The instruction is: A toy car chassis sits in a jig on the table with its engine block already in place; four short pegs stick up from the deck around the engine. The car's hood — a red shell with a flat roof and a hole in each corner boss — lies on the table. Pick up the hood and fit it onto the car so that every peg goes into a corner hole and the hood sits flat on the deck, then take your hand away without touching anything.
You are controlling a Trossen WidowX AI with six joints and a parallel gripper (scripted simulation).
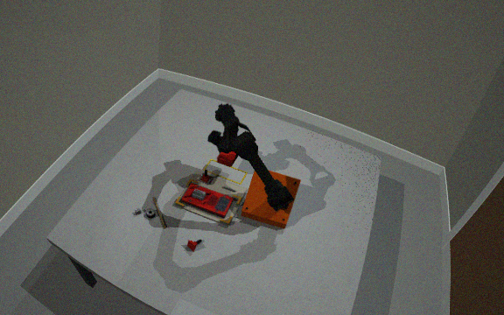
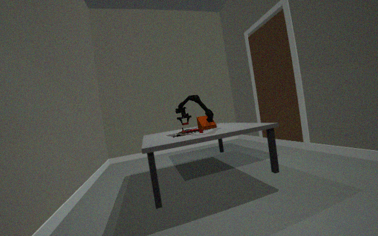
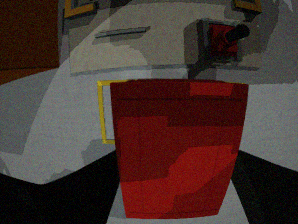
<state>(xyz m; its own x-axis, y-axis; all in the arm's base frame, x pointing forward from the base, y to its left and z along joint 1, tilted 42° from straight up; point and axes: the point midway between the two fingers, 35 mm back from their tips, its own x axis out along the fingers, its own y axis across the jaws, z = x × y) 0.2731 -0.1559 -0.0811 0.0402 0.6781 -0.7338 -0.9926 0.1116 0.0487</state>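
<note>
The grey engine block is 70 mm ahead of my gripper tip, 210 mm to the left of it and 70 mm below it. Also, from my gripper tip: dark wheel 230 mm ahead, 370 mm to the left, 90 mm below; wooden stick 200 mm ahead, 340 mm to the left, 90 mm below; red hood 10 mm above.
</note>
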